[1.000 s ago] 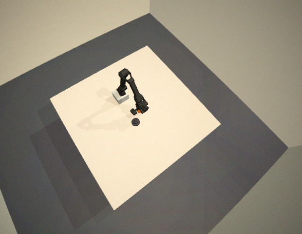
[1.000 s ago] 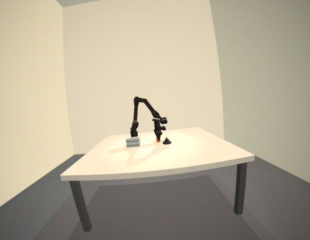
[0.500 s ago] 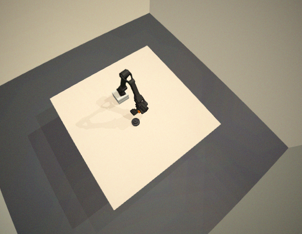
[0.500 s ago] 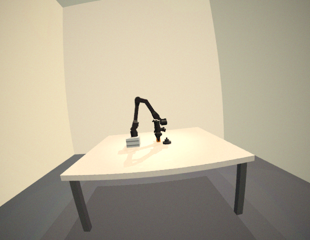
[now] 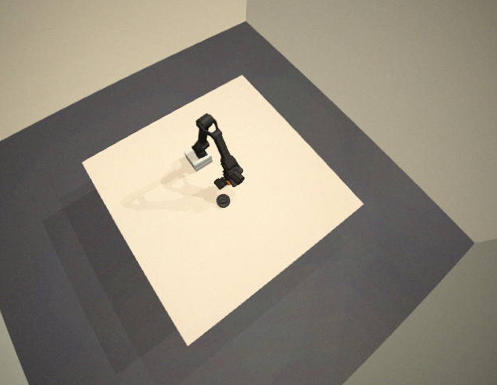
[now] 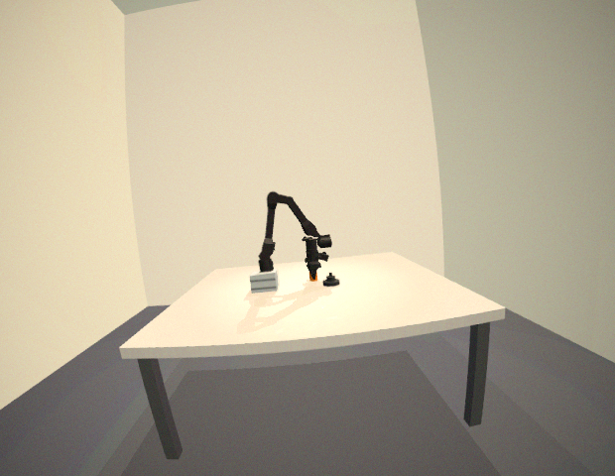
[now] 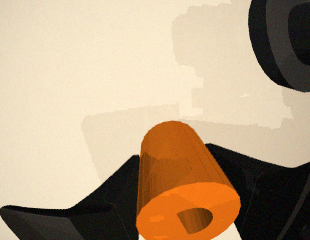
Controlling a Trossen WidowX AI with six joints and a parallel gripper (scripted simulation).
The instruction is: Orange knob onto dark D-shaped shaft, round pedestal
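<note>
My gripper tip is 9 cm short of the round pedestal, 9 cm to the left of it and 2 cm below it. Also, from my gripper tip: orange knob (2 cm above).
</note>
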